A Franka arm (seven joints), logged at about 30 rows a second.
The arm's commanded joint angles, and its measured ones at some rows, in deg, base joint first. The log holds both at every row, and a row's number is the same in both.
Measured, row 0: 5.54 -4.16 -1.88 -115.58 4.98 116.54 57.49
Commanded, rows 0 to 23: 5.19 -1.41 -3.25 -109.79 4.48 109.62 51.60; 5.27 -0.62 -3.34 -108.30 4.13 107.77 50.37; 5.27 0.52 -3.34 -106.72 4.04 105.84 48.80; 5.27 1.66 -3.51 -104.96 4.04 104.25 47.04; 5.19 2.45 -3.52 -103.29 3.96 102.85 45.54; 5.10 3.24 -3.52 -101.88 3.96 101.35 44.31; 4.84 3.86 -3.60 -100.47 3.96 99.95 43.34; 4.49 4.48 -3.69 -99.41 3.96 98.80 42.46; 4.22 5.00 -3.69 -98.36 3.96 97.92 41.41; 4.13 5.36 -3.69 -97.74 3.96 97.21 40.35; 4.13 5.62 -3.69 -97.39 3.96 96.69 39.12; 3.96 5.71 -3.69 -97.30 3.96 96.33 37.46; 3.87 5.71 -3.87 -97.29 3.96 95.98 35.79; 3.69 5.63 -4.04 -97.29 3.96 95.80 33.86; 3.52 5.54 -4.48 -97.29 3.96 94.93 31.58; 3.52 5.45 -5.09 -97.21 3.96 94.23 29.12; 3.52 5.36 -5.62 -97.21 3.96 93.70 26.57; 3.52 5.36 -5.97 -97.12 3.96 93.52 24.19; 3.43 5.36 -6.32 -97.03 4.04 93.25 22.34; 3.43 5.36 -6.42 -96.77 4.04 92.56 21.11; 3.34 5.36 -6.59 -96.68 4.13 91.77 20.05; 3.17 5.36 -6.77 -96.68 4.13 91.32 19.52; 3.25 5.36 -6.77 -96.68 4.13 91.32 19.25; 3.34 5.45 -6.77 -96.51 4.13 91.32 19.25
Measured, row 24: 3.52 4.53 -6.49 -99.02 4.85 94.04 23.06
